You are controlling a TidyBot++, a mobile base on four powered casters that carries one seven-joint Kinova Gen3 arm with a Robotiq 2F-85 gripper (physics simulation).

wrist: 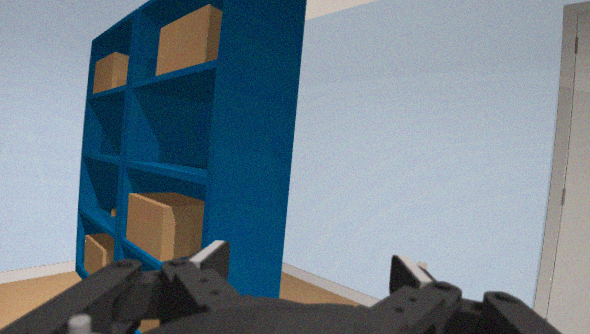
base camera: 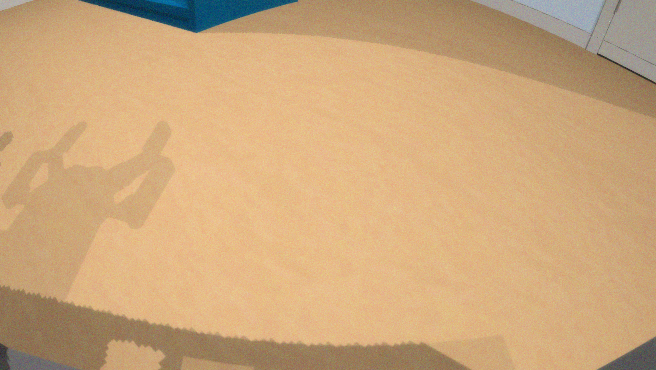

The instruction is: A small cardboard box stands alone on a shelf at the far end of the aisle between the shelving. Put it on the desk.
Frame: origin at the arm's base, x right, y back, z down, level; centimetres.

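Seen in the pictures: gripper, fingertip midpoint: [wrist: 308, 266].
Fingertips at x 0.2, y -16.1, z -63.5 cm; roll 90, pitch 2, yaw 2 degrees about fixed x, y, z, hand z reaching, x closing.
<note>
A point is followed by its place in that frame.
My gripper [wrist: 308, 266] {x 0.2, y -16.1, z -63.5 cm} is open, its two fingers wide apart with no object between them, at the bottom of the wrist view. Beyond it stands a blue shelf unit [wrist: 255, 125] {x -24.4, y -124.2, z -82.1 cm} [base camera: 220, 14] {x -30.5, y -116.1, z 36.2 cm}, seen at an angle. A very small tan piece [wrist: 114, 212] {x -142.8, y -206.4, z -16.9 cm} shows low in its far column, mostly hidden behind the upright; I cannot tell whether it is the small cardboard box. The desk does not show in either view.
Larger cardboard boxes [wrist: 185, 42] {x -62.0, y -130.3, z -118.5 cm} [wrist: 111, 73] {x -142.2, y -190.0, z -117.3 cm} [wrist: 150, 225] {x -77.8, y -142.0, z -28.8 cm} [wrist: 97, 252] {x -143.9, y -191.3, z 9.6 cm} stand in the shelf unit's compartments. A pale blue wall [wrist: 425, 150] {x 80.7, y -205.8, z -84.2 cm} runs behind, with a grey door [wrist: 577, 175] {x 146.2, y -154.5, z -75.1 cm} [base camera: 632, 40] {x 153.3, y -149.3, z 24.7 cm} at the right. The gripper's shadow falls on the tan floor [base camera: 375, 190] {x 9.5, y -47.1, z 39.6 cm}.
</note>
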